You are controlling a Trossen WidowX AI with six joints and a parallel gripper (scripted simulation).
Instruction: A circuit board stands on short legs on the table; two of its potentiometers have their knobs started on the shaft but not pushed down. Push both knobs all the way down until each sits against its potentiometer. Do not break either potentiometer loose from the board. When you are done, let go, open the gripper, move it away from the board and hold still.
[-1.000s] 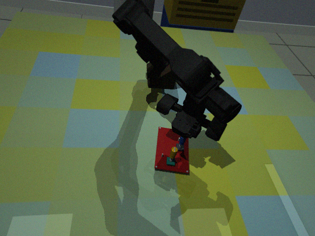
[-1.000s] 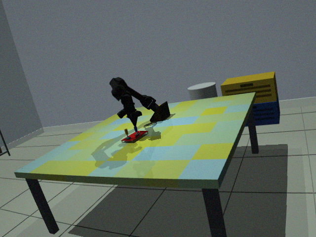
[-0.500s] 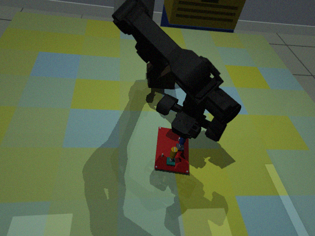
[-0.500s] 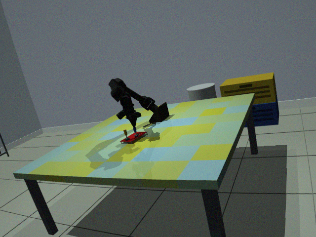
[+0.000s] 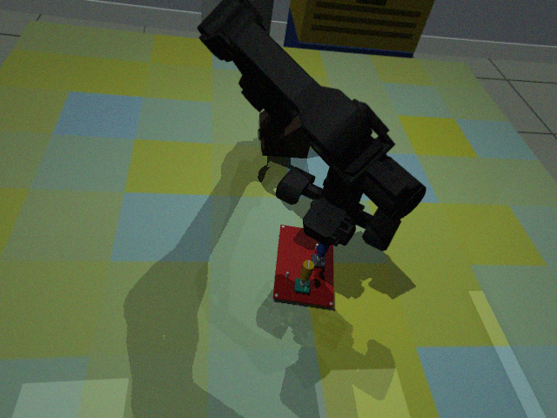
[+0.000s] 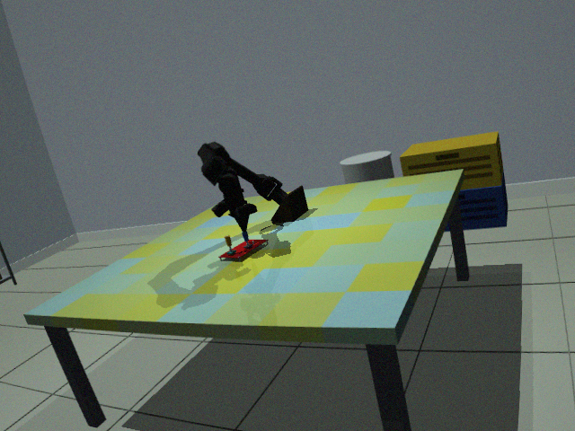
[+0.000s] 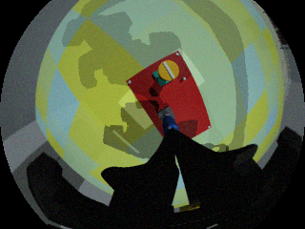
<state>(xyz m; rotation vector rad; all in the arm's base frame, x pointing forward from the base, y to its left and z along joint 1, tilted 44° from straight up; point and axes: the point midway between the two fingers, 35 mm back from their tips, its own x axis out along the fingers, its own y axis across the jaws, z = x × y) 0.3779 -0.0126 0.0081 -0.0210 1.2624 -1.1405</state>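
The blue knob lies 10 mm below my gripper tip. The rest, counted from my gripper tip: yellow knob: 50 mm ahead, 40 mm to the right, 10 mm below.
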